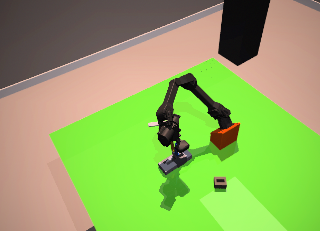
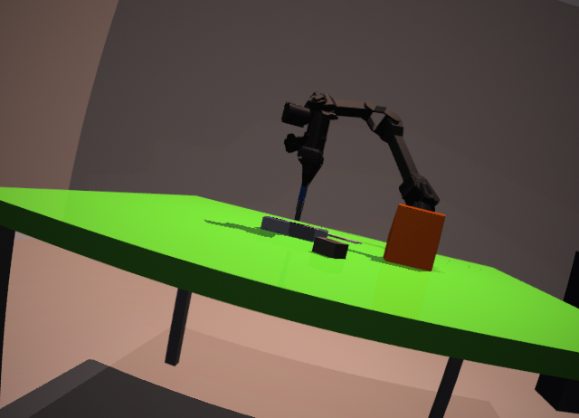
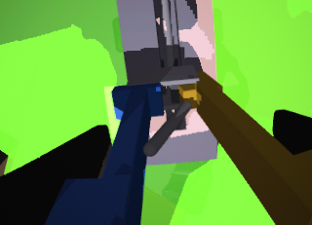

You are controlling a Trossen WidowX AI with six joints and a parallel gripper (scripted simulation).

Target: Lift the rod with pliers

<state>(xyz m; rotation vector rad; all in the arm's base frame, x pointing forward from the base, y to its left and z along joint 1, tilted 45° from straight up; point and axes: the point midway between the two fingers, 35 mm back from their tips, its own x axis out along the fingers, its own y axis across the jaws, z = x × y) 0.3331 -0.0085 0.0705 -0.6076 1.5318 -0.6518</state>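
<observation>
Now: the grey channel block 120 mm below my gripper tip and 10 mm to the left of it. Round my gripper tip: light grey rod (130 mm below, 10 mm to the left); small dark holster (250 mm to the left, 130 mm below, 100 mm behind).
</observation>
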